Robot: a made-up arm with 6 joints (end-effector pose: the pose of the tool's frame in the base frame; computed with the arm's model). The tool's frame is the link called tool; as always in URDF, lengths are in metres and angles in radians. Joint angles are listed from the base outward.
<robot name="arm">
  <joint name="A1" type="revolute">
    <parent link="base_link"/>
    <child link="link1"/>
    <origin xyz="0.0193 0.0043 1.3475"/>
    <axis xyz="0 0 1"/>
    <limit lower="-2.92" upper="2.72"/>
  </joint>
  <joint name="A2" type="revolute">
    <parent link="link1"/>
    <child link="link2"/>
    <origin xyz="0.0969 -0.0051 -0.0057" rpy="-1.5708 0 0"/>
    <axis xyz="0 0 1"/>
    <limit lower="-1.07" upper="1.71"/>
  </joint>
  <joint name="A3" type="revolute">
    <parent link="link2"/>
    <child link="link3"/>
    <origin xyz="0.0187 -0.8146 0.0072" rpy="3.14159 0 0"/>
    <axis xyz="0 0 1"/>
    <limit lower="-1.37" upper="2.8"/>
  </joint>
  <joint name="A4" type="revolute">
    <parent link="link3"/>
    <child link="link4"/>
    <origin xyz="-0.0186 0.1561 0.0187" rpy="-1.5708 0 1.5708"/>
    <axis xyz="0 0 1"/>
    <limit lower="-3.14" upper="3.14"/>
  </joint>
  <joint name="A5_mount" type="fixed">
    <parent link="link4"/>
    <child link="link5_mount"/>
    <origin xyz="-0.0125 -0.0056 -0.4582"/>
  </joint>
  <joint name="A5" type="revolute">
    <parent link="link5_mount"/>
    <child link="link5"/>
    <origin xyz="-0.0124 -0.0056 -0.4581" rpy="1.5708 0 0"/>
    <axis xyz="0 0 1"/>
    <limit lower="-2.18" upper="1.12"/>
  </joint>
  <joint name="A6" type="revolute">
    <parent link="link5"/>
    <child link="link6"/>
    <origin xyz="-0.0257 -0.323 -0.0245" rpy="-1.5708 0 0"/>
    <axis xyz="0 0 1"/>
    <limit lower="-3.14" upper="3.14"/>
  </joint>
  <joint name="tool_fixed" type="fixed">
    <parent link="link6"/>
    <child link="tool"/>
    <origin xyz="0.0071 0.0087 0.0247" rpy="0 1.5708 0"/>
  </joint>
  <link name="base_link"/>
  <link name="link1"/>
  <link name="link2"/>
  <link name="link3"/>
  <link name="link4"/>
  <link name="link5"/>
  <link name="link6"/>
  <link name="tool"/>
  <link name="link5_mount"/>
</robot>
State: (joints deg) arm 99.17 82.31 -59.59 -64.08 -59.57 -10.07
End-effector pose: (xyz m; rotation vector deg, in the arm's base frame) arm -0.2509 0.0846 0.7569 -57.69 130.08 -67.31
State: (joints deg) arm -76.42 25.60 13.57 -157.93 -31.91 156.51
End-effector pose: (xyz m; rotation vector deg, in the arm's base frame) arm 0.4603 -1.5838 2.1810 -9.16 -16.14 -63.74
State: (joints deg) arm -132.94 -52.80 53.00 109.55 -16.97 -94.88
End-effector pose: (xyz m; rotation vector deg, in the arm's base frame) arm 0.6309 0.8668 2.9297 -125.15 -61.87 -103.49
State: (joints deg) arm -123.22 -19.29 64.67 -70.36 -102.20 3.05
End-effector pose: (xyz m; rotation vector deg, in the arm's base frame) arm 0.3348 -0.0344 2.9359 8.98 11.94 -51.59
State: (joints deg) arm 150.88 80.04 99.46 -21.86 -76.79 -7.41
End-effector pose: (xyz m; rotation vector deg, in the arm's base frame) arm -1.6485 0.7940 1.6548 -70.55 50.04 143.67
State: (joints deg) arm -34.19 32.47 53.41 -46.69 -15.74 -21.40
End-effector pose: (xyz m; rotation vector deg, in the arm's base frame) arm 1.4081 -0.8371 2.5219 62.03 -21.33 -14.56
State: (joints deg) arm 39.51 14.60 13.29 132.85 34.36 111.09
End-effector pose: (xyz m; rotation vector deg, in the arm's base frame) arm 1.1307 0.9923 2.1654 91.95 76.67 15.09
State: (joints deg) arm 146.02 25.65 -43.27 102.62 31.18 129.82
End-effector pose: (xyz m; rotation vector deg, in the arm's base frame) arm -0.8538 0.5010 1.0183 -30.46 118.81 9.32
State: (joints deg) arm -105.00 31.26 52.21 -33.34 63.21 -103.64
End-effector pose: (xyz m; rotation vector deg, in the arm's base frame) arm -0.4764 -1.3010 2.7332 8.58 -120.52 12.04
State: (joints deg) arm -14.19 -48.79 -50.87 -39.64 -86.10 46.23
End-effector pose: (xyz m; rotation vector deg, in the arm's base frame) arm 0.4428 0.1129 1.7822 3.73 63.72 46.33
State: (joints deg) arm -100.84 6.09 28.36 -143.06 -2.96 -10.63
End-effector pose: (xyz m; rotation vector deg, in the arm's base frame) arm -0.2099 -1.2004 2.8009 87.89 -114.33 -5.92
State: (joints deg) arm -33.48 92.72 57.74 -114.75 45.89 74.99
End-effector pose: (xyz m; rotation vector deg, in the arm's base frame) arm 1.5023 -1.1894 0.7249 33.65 29.58 -88.59
